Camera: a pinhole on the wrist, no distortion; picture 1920 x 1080 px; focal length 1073.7 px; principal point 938.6 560.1 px. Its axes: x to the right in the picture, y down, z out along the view. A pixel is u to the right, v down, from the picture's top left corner.
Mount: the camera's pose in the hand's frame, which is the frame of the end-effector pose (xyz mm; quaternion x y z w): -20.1 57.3 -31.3 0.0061 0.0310 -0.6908 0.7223
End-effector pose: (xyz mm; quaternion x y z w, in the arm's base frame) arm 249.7 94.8 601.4 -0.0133 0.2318 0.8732 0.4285
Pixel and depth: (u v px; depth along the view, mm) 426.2 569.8 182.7
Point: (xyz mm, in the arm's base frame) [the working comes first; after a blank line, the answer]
In the camera's frame: -87.2 1.7 182.7

185.1 77.1 796.8
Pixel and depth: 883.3 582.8 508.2
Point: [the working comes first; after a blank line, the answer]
In the camera's frame: -26.2 10.7 508.2

284.8 268.9 1047.8
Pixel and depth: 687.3 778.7 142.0
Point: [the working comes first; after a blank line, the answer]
In the camera's frame: -33.2 28.9 142.0

197.6 106.0 731.1
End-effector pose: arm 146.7 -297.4 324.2 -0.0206 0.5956 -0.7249 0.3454
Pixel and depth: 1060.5 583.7 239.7
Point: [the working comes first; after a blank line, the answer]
In the camera's frame: 27.2 5.3 239.7

250.1 -470.9 370.0
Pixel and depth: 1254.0 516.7 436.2
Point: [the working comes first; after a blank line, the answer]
In the camera's frame: 128.1 -17.6 436.2

289.9 -621.9 528.0
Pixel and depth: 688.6 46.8 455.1
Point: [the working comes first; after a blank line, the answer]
In the camera's frame: -106.0 -217.6 455.1

572.2 -556.0 422.7
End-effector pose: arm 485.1 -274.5 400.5 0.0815 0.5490 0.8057 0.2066
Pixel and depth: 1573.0 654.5 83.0
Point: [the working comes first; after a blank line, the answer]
In the camera's frame: 49.0 7.3 83.0

508.4 -237.7 424.0
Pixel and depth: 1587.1 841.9 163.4
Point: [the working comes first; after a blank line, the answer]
In the camera's frame: 98.7 42.9 163.4

511.8 -139.3 401.6
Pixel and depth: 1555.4 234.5 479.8
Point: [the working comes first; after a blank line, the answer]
In the camera's frame: 275.6 -145.5 479.8

825.1 118.4 352.8
